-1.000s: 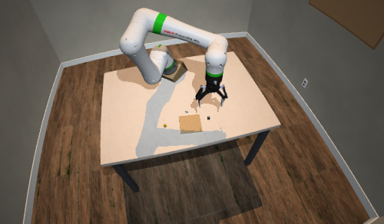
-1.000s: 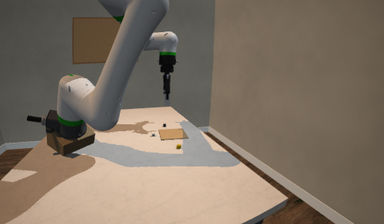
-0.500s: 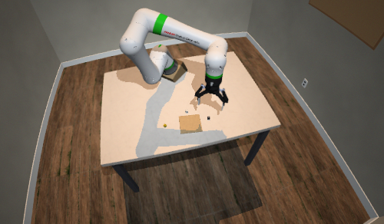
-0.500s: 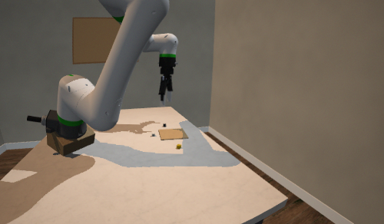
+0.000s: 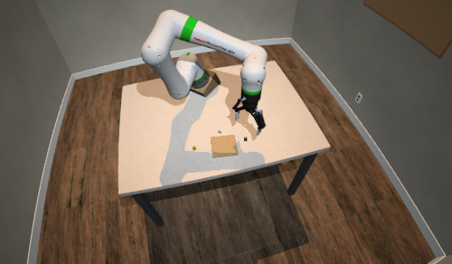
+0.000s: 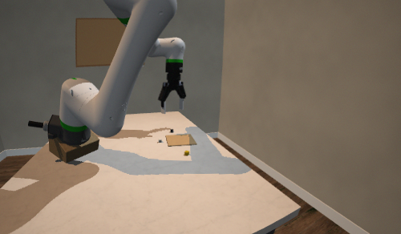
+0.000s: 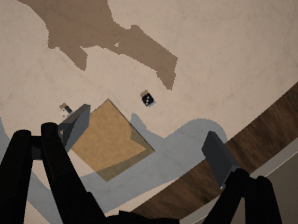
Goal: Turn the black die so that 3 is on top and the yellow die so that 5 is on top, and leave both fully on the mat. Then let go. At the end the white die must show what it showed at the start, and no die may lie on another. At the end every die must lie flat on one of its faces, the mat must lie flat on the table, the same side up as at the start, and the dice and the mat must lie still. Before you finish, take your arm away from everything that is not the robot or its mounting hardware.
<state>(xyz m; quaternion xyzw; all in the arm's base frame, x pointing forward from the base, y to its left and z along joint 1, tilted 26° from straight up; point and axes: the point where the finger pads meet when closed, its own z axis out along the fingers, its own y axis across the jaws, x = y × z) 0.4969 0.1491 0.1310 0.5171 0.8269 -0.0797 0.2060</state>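
My hand is 12 cm above the black die and 1 cm past it. Also, from my hand: tan mat 13 cm to the right, 13 cm below, 2 cm behind; white die 12 cm below, 12 cm behind, 11 cm to the right; yellow die 29 cm to the right, 12 cm below, 6 cm behind.
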